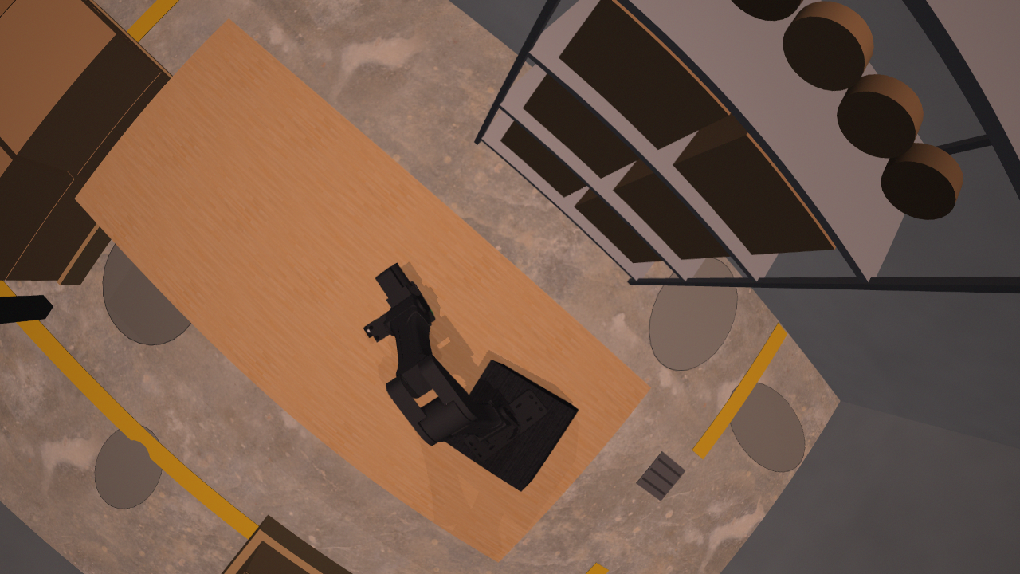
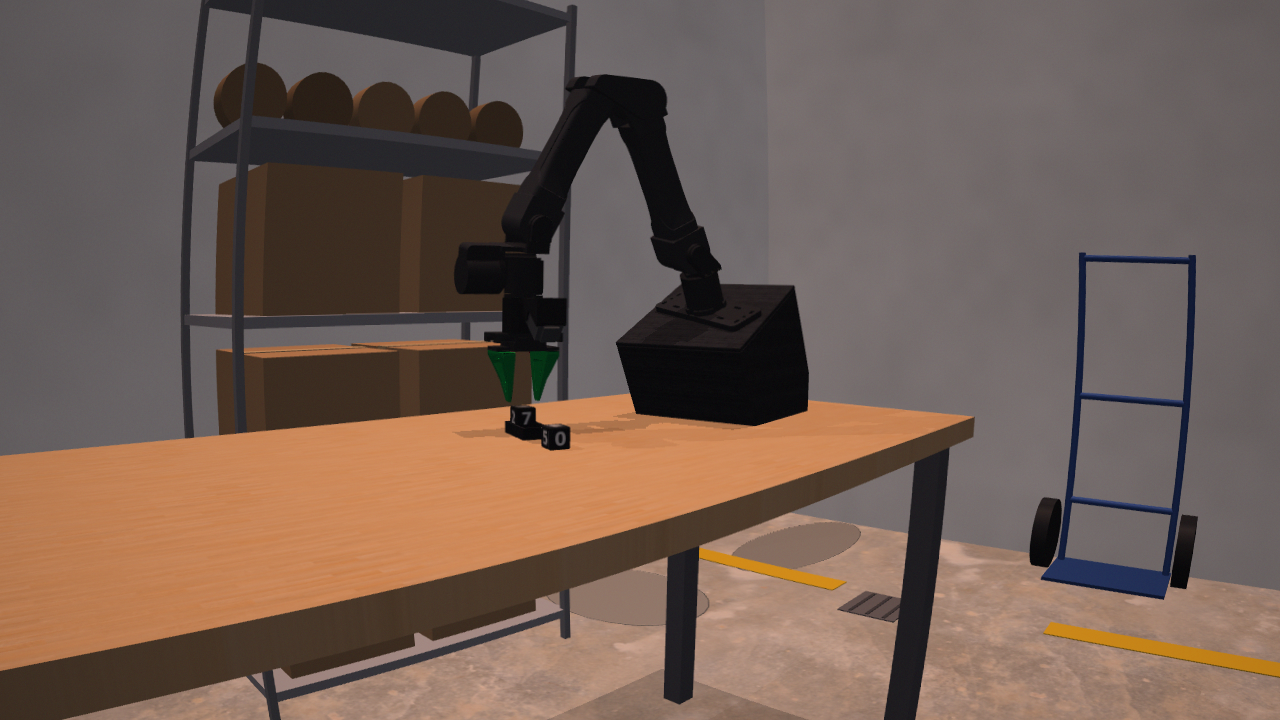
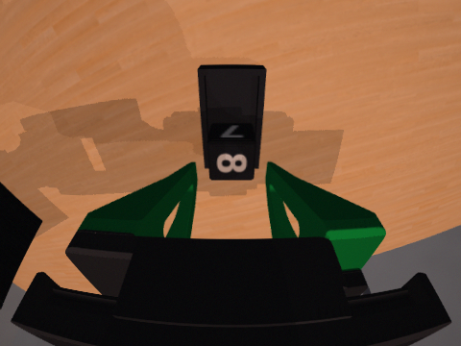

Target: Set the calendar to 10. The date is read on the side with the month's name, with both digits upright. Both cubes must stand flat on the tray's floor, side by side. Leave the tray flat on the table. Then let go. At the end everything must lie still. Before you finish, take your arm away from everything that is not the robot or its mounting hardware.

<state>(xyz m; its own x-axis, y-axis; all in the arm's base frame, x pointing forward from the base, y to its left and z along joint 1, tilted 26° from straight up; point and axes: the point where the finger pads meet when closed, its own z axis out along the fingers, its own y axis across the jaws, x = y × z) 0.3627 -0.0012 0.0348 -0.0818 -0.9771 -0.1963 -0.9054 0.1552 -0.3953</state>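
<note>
My hand is 20 mm to the right of the black tray and 50 mm above it.
</note>
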